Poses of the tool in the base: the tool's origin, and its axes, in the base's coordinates. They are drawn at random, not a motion.
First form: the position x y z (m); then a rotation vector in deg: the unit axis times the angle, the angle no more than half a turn.
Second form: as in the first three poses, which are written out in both.
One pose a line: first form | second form
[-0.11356 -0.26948 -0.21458 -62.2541 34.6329 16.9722] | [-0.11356 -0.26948 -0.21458 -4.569 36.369 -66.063]
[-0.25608 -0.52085 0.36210 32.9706 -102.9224 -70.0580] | [-0.25608 -0.52085 0.36210 -124.494 -23.349 99.105]
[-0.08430 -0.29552 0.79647 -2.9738 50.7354 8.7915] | [-0.08430 -0.29552 0.79647 10.202 50.749 1.657]
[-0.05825 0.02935 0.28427 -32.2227 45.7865 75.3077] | [-0.05825 0.02935 0.28427 84.596 51.338 6.912]
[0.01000 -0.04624 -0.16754 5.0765 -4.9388 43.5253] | [0.01000 -0.04624 -0.16754 43.424 -6.313 2.823]
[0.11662 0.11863 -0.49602 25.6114 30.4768 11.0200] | [0.11662 0.11863 -0.49602 18.899 26.479 30.794]
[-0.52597 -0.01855 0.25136 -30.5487 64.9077 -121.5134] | [-0.52597 -0.01855 0.25136 -134.077 -2.449 -57.257]
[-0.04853 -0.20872 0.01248 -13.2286 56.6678 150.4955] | [-0.04853 -0.20872 0.01248 165.473 15.142 39.326]
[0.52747 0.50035 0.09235 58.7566 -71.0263 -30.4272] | [0.52747 0.50035 0.09235 -70.369 -30.866 90.852]
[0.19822 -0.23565 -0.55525 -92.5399 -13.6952 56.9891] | [0.19822 -0.23565 -0.55525 45.610 27.950 -88.265]
